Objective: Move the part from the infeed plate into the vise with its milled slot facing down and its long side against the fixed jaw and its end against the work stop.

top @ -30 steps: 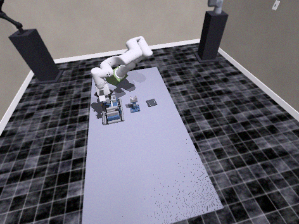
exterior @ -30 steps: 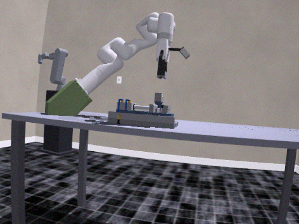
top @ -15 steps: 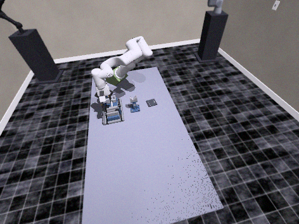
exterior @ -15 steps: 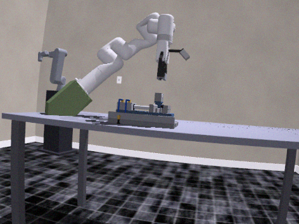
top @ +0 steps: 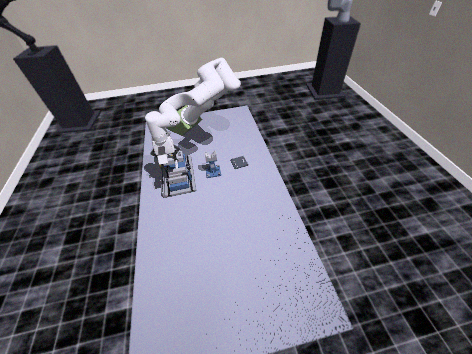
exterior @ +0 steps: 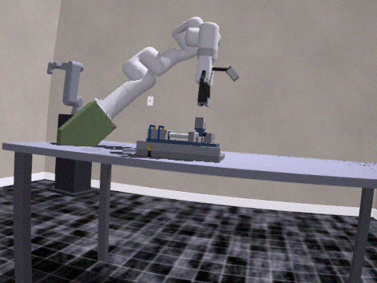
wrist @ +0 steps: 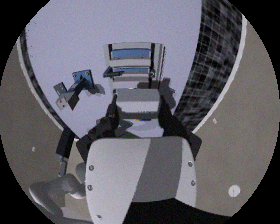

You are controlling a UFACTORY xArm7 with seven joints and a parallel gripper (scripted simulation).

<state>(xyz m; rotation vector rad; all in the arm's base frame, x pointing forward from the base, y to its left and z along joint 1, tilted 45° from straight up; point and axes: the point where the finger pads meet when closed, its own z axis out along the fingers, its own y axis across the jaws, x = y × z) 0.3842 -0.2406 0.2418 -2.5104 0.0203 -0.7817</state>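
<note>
The blue vise bed lies 180 mm below my hand, 70 mm behind it and 10 mm to the left of it. From my hand the other things lie so: part 20 mm below; then air cylinder 160 mm behind, 140 mm below, 10 mm to the right.
</note>
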